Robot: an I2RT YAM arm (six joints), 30 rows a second.
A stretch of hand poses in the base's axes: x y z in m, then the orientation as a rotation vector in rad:
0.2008, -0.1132, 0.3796, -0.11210, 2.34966, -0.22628
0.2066, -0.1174, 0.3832, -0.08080, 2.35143, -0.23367
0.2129, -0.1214, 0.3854, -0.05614, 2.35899, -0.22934
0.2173, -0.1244, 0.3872, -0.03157, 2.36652, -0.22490
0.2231, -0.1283, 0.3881, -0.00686, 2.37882, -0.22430
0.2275, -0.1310, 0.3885, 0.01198, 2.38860, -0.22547
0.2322, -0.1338, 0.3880, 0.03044, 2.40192, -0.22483
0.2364, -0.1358, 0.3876, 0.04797, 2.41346, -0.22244
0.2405, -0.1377, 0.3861, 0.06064, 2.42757, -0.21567
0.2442, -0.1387, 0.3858, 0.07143, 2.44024, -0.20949
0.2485, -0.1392, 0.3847, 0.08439, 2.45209, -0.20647
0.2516, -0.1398, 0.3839, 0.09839, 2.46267, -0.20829
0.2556, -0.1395, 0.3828, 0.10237, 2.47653, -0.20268
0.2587, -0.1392, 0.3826, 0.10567, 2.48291, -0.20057
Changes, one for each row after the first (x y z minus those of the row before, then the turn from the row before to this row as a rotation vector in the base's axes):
0.0058, -0.0042, 0.0036, 0.00406, -0.00106, -0.02488
0.0063, -0.0040, 0.0022, 0.01081, 0.00505, -0.01709
0.0044, -0.0030, 0.0018, 0.01082, 0.00522, -0.01696
0.0058, -0.0039, 0.0009, 0.00833, 0.01036, -0.01852
0.0044, -0.0027, 0.0004, 0.00518, 0.00853, -0.01457
0.0047, -0.0028, -0.0005, 0.00660, 0.01205, -0.01394
0.0042, -0.0020, -0.0004, 0.00743, 0.01031, -0.01261
0.0041, -0.0019, -0.0015, 0.00942, 0.01285, -0.00798
0.0037, -0.0010, -0.0003, 0.00833, 0.01161, -0.00669
0.0043, -0.0005, -0.0011, 0.00652, 0.01103, -0.00902
0.0031, -0.0006, -0.0008, 0.00318, 0.01021, -0.01094
0.0040, 0.0003, -0.0011, 0.00625, 0.01314, -0.00191
0.0031, 0.0003, -0.0002, 0.00289, 0.00606, -0.00205

